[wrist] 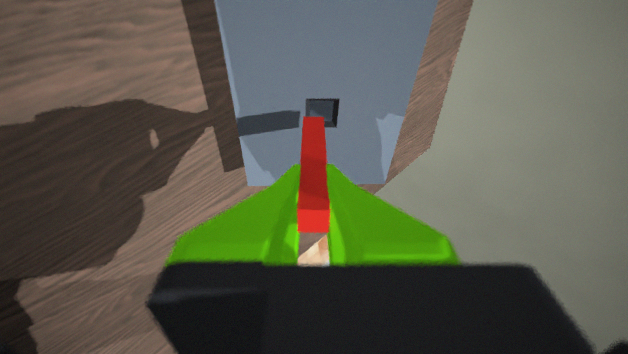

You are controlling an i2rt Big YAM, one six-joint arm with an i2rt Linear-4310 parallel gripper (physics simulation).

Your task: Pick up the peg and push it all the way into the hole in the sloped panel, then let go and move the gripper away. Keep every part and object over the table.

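Frame: origin at the arm's base, x ahead, y left, z up, level; metres.
Where they show: gripper, fingertip midpoint: [313, 175].
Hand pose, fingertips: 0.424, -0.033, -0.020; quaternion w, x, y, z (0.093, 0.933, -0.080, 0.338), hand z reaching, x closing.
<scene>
After its pixels a point has its place, as x, y, z.
The red peg [314, 165] @(0.425, -0.026, -0.019) is held between the green fingertips of my gripper [313, 175] @(0.425, -0.033, -0.020), which is shut on it. The peg points away from the gripper, toward the sloped panel. The sloped panel [320, 55] @(0.472, -0.009, -0.067) is blue-grey and fills the upper middle of the wrist view. Its square hole [330, 111] @(0.480, -0.052, -0.070) has dark edges. The peg's far end overlaps the lower left part of the hole in this view, and most of the hole shows to the right of and above the tip. Whether the tip touches the panel or has entered the hole cannot be told.
The wood-grained table [90, 45] @(0.379, 0.011, -0.133) shows at the left and bears a large dark shadow. A narrow shadow lies on the panel, left of the hole. A strip of wood grain runs along the panel's right side, and a plain grey-green surface [540, 150] lies beyond it.
</scene>
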